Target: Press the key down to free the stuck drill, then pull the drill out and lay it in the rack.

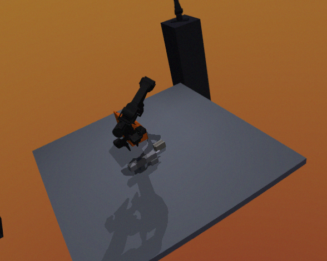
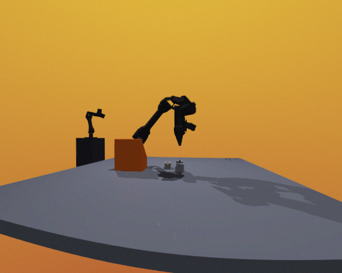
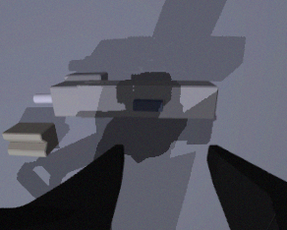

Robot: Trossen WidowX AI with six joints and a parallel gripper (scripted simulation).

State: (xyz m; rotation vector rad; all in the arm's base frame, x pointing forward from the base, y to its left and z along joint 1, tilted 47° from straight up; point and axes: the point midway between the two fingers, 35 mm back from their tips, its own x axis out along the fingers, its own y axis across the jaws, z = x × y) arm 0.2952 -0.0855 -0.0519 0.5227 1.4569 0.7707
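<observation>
My gripper tip is now 10 mm past the drill, 90 mm to the right of it and 120 mm above it. From my gripper tip the other things lie so: rack: 100 mm behind, 190 mm to the left, 150 mm below; then blue key: 10 mm to the left, 120 mm below.
</observation>
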